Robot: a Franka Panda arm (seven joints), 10 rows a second.
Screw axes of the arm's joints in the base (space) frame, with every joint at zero. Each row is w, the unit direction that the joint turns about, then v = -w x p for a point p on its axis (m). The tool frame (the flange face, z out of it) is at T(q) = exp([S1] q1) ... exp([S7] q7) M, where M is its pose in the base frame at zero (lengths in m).
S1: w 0 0 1 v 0 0 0
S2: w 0 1 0 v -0.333 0 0
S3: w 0 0 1 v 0 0 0
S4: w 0 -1 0 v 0.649 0 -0.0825
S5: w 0 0 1 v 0 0 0
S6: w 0 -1 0 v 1.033 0 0
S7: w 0 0 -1 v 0 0.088 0
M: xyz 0.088 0 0.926 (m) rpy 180 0 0 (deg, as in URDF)
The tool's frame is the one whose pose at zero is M.
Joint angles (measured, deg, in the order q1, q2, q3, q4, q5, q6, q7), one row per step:
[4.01, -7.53, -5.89, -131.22, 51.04, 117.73, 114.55]
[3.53, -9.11, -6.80, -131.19, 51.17, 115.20, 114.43]
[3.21, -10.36, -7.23, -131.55, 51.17, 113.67, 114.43]
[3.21, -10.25, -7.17, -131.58, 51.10, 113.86, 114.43]
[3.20, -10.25, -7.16, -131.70, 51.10, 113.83, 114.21]
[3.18, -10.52, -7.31, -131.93, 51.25, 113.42, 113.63]
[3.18, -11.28, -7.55, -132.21, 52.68, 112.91, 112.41]
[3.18, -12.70, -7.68, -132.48, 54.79, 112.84, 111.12]
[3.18, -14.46, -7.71, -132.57, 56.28, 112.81, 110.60]
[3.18, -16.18, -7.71, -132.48, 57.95, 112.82, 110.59]
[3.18, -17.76, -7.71, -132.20, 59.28, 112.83, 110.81]
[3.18, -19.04, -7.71, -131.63, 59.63, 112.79, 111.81]
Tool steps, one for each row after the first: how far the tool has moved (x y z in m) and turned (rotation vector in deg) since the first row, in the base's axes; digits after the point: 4 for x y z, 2 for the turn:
[-0.0055, -0.0076, 0.0123, 1.47, -0.17, 0.31]
[-0.0112, -0.0112, 0.0192, 2.32, -0.16, 0.61]
[-0.0108, -0.0111, 0.0181, 2.16, -0.13, 0.57]
[-0.0114, -0.0110, 0.0171, 2.16, -0.14, 0.75]
[-0.0132, -0.0115, 0.0175, 2.48, -0.37, 1.18]
[-0.0157, -0.0117, 0.0224, 3.91, -1.53, 1.40]
[-0.0184, -0.0114, 0.0337, 5.70, -3.75, 1.15]
[-0.0218, -0.0109, 0.0488, 7.02, -5.91, 0.80]
[-0.0248, -0.0103, 0.0651, 8.53, -7.87, 0.07]
[-0.0276, -0.0100, 0.0815, 9.78, -9.68, -0.60]
[-0.0297, -0.0103, 0.0971, 10.32, -10.77, -1.24]

